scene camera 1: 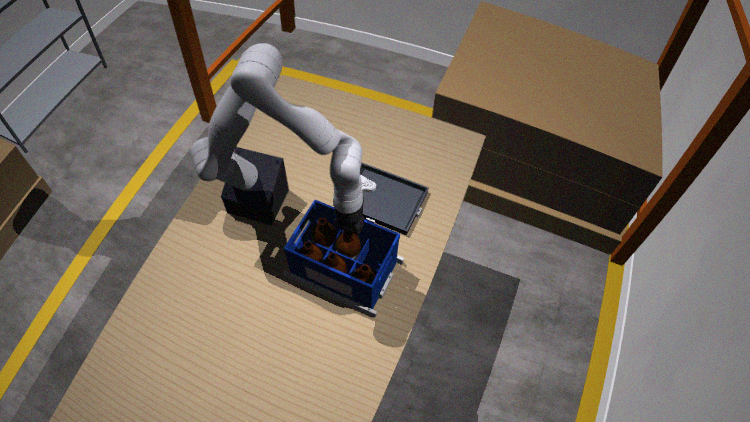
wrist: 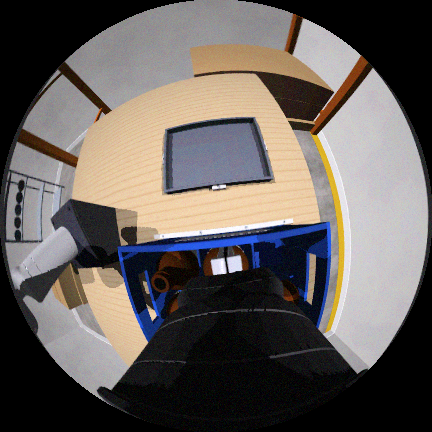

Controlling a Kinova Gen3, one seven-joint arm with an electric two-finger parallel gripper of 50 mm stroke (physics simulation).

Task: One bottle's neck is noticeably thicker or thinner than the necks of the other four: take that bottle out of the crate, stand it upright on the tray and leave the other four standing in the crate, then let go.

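Pixels of known places: gripper, fingertip midpoint: (scene camera 1: pixel 353 229) (wrist: pixel 226 254); arm's base, origin of the base link: (scene camera 1: pixel 245 175) (wrist: pixel 67 241).
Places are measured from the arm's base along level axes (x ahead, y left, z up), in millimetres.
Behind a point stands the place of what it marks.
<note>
A blue crate (scene camera 1: pixel 297 265) {x 310, y -184, z -32 mm} (wrist: pixel 175 245) {x 358, y 0, z 42 mm} holds brown bottles, all upright: back left (scene camera 1: pixel 324 230) {x 335, y -61, z 2 mm} (wrist: pixel 176 262) {x 337, y -32, z -10 mm}, back middle (scene camera 1: pixel 348 245) {x 418, y -68, z -9 mm} (wrist: pixel 243 259) {x 434, y -35, z -18 mm}, front left (scene camera 1: pixel 311 251) {x 338, y -142, z 9 mm}, front middle (scene camera 1: pixel 334 261) {x 417, y -148, z 26 mm} and front right (scene camera 1: pixel 363 272) {x 504, y -143, z 28 mm} (wrist: pixel 291 291) {x 513, y -105, z -15 mm}. The back right compartment is without a bottle. Which neck differs cannot be told here. My gripper (scene camera 1: pixel 353 230) {x 410, y -20, z 4 mm} (wrist: pixel 226 254) {x 410, y -20, z 4 mm} is shut, its fingertips together over the back middle bottle, with no neck visible between them; they hide that bottle's neck in the wrist view. The dark tray (scene camera 1: pixel 398 196) {x 445, y 235, z -128 mm} (wrist: pixel 215 155) {x 406, y 188, z -128 mm} lies behind the crate and bears no bottle.
The crate and tray stand on a wooden table (scene camera 1: pixel 209 325) {x 134, y -459, z -133 mm} (wrist: pixel 125 165) {x 131, y 222, z -133 mm}. A metal strip (wrist: pixel 225 228) {x 412, y 11, z -103 mm} lies between them. The robot's dark base block (scene camera 1: pixel 256 183) {x 49, y -5, z -7 mm} (wrist: pixel 95 230) {x 108, y 26, z -42 mm} is left of the crate. Large cardboard boxes (scene camera 1: pixel 550 83) (wrist: pixel 250 60) stand beyond the table.
</note>
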